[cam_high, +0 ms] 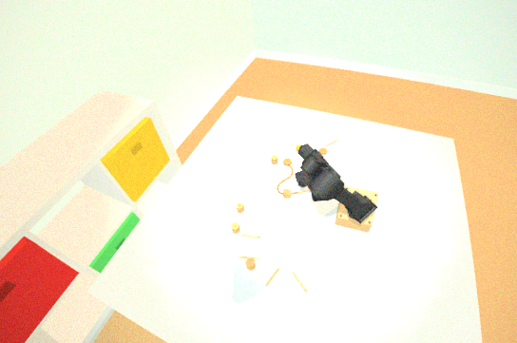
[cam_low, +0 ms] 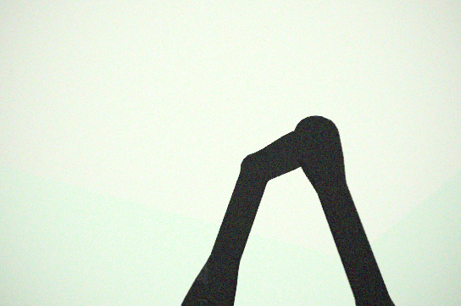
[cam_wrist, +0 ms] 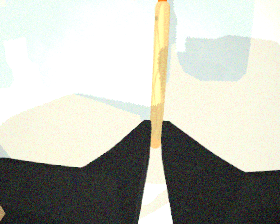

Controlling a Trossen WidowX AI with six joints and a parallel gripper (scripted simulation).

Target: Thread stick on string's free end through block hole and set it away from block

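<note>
Right now my gripper tip is 100 mm short of the square wooden block and 60 mm to the right of it. Also, from my gripper tip: thin wooden stick (40 mm ahead, 20 mm to the left); round wooden button (160 mm ahead, 120 mm to the right); yellow piece (140 mm ahead, 220 mm to the right).
</note>
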